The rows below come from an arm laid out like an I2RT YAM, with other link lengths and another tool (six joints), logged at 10 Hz.
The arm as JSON. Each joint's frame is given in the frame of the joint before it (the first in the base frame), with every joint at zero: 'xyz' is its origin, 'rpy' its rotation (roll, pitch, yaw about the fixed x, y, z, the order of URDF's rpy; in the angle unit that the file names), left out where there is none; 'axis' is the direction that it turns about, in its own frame. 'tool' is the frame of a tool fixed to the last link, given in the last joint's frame.
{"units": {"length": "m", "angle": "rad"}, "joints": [
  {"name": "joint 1", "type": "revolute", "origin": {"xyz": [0.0, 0.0, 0.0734]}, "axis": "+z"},
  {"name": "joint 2", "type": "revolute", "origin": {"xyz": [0.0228, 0.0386, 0.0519], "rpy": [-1.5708, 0.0, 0.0]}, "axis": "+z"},
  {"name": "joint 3", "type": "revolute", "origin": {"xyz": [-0.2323, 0.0, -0.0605], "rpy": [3.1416, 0.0, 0.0]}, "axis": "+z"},
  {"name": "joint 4", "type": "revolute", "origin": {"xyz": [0.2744, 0.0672, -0.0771]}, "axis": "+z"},
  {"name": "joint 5", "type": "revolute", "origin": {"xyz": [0.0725, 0.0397, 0.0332], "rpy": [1.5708, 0.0, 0.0]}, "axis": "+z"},
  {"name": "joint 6", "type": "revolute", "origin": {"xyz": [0.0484, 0.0, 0.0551], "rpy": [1.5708, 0.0, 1.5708]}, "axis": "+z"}
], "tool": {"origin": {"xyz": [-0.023, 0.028, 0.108], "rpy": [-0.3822, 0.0, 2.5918]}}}
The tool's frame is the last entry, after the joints.
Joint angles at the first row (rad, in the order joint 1, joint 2, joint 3, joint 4, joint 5, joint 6):
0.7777 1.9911 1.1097 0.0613 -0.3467 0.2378
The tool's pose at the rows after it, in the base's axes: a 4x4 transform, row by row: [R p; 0 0 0 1], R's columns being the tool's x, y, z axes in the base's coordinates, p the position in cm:
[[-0.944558 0.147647 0.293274 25.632], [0.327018 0.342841 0.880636 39.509], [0.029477 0.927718 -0.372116 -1.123], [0 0 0 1]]
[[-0.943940 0.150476 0.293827 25.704], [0.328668 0.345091 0.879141 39.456], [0.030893 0.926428 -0.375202 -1.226], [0 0 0 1]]
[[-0.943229 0.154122 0.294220 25.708], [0.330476 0.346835 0.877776 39.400], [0.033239 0.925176 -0.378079 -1.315], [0 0 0 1]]
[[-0.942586 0.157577 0.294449 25.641], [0.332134 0.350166 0.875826 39.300], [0.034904 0.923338 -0.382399 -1.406], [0 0 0 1]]
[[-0.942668 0.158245 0.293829 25.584], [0.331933 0.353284 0.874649 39.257], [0.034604 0.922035 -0.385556 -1.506], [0 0 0 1]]
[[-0.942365 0.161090 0.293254 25.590], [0.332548 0.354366 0.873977 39.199], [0.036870 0.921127 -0.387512 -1.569], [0 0 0 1]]
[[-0.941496 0.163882 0.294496 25.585], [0.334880 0.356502 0.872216 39.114], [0.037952 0.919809 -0.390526 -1.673], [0 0 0 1]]
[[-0.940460 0.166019 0.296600 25.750], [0.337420 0.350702 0.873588 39.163], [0.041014 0.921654 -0.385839 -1.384], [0 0 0 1]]
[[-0.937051 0.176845 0.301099 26.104], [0.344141 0.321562 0.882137 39.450], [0.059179 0.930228 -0.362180 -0.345], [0 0 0 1]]
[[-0.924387 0.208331 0.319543 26.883], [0.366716 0.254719 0.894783 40.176], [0.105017 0.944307 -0.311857 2.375], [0 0 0 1]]
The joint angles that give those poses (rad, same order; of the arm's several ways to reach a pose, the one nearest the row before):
0.7762 1.9946 1.1137 0.0553 -0.3467 0.2377
0.7743 1.9984 1.1164 0.0525 -0.3467 0.2374
0.7733 2.0002 1.1168 0.0506 -0.3466 0.2386
0.7732 1.9995 1.1144 0.0476 -0.3452 0.2393
0.7739 2.0005 1.1135 0.0462 -0.3436 0.2383
0.7725 2.0018 1.1137 0.0445 -0.3450 0.2385
0.7716 2.0027 1.1121 0.0437 -0.3436 0.2393
0.7686 1.9992 1.1163 0.0403 -0.3474 0.2427
0.7611 1.9851 1.1237 0.0406 -0.3668 0.2634
0.7489 1.9484 1.1478 0.0300 -0.4002 0.3255

